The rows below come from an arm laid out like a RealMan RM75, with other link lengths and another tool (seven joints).
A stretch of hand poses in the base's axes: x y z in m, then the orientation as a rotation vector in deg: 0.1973, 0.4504, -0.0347, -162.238, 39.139, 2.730; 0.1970, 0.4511, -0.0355, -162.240, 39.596, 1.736; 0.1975, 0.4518, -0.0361, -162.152, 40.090, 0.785; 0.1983, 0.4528, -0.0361, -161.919, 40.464, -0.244; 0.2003, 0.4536, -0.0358, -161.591, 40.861, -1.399; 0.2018, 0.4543, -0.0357, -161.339, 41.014, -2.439; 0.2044, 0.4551, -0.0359, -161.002, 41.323, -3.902; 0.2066, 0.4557, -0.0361, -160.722, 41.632, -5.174; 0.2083, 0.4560, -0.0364, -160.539, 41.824, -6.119; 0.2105, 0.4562, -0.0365, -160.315, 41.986, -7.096; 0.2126, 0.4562, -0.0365, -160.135, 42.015, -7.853; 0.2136, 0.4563, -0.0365, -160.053, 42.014, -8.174; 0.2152, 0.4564, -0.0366, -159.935, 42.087, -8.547; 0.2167, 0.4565, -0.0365, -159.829, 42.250, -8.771; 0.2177, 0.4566, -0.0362, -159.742, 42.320, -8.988; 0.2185, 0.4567, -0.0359, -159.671, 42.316, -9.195; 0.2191, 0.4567, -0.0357, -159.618, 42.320, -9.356; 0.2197, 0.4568, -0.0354, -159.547, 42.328, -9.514; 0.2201, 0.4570, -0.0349, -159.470, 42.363, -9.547; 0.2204, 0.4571, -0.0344, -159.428, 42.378, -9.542; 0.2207, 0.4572, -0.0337, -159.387, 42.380, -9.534; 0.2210, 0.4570, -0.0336, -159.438, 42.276, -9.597; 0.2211, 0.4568, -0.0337, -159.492, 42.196, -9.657
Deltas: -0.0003, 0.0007, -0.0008, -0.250, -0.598, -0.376; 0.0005, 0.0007, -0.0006, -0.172, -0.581, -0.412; 0.0008, 0.0010, 0.0000, -0.027, -0.678, -0.364; 0.0020, 0.0008, 0.0003, 0.029, -0.778, -0.405; 0.0015, 0.0007, 0.0001, 0.022, -0.718, -0.224; 0.0026, 0.0008, -0.0002, -0.017, -0.992, -0.375; 0.0022, 0.0006, -0.0002, -0.046, -0.853, -0.351; 0.0017, 0.0003, -0.0003, -0.056, -0.632, -0.233; 0.0022, 0.0002, -0.0001, -0.024, -0.667, -0.222; 0.0021, 0.0000, 0.0000, 0.003, -0.532, -0.109; 0.0010, 0.0001, 0.0000, 0.008, -0.229, -0.038; 0.0016, 0.0001, -0.0001, 0.016, -0.261, -0.097; 0.0015, 0.0001, 0.0001, 0.019, -0.148, -0.143; 0.0010, 0.0001, 0.0003, 0.020, -0.153, -0.077; 0.0008, 0.0001, 0.0003, 0.021, -0.153, -0.025; 0.0006, 0.0000, 0.0002, 0.013, -0.117, -0.024; 0.0006, 0.0001, 0.0003, 0.030, -0.119, -0.028; 0.0004, 0.0002, 0.0005, 0.058, -0.036, -0.036; 0.0003, 0.0001, 0.0005, 0.038, -0.006, -0.015; 0.0003, 0.0001, 0.0007, 0.040, -0.005, -0.006; 0.0003, -0.0002, 0.0001, -0.043, -0.043, 0.070; 0.0001, -0.0002, -0.0001, -0.049, -0.036, 0.055
